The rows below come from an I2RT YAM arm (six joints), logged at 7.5 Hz.
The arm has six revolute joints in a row. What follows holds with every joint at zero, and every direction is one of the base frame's. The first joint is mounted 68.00 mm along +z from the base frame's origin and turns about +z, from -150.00 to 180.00 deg. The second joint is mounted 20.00 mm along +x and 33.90 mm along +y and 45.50 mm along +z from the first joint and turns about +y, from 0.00 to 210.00 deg. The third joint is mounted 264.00 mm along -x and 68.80 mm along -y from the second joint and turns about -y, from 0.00 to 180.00 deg. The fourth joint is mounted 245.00 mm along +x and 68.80 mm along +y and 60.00 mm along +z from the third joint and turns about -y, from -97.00 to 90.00 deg. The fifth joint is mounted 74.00 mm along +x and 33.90 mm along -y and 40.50 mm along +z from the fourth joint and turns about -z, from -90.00 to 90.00 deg. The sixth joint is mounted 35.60 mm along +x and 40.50 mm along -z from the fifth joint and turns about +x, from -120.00 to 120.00 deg. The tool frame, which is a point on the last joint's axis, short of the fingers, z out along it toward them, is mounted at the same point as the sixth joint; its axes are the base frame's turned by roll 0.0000, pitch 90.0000 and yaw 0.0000 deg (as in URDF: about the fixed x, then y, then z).
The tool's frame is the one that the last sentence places.
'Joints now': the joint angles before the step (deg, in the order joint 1, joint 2, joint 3, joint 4, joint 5, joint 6). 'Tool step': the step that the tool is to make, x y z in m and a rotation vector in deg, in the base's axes. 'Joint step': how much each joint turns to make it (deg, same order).
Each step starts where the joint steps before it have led.
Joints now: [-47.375 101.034 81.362 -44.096 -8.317 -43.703]
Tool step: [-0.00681 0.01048 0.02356 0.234 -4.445 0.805]
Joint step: [0.000 -4.044 -0.022 -1.027 -3.410 0.897]
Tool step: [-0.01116 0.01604 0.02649 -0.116 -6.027 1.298]
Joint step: [0.000 -5.682 -1.222 -0.002 -4.392 1.201]
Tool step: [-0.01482 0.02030 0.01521 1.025 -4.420 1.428]
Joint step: [0.088 -6.012 -3.150 -0.237 -4.000 1.225]
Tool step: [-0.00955 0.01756 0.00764 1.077 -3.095 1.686]
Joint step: [0.612 -4.480 -2.730 -0.047 -3.037 1.027]
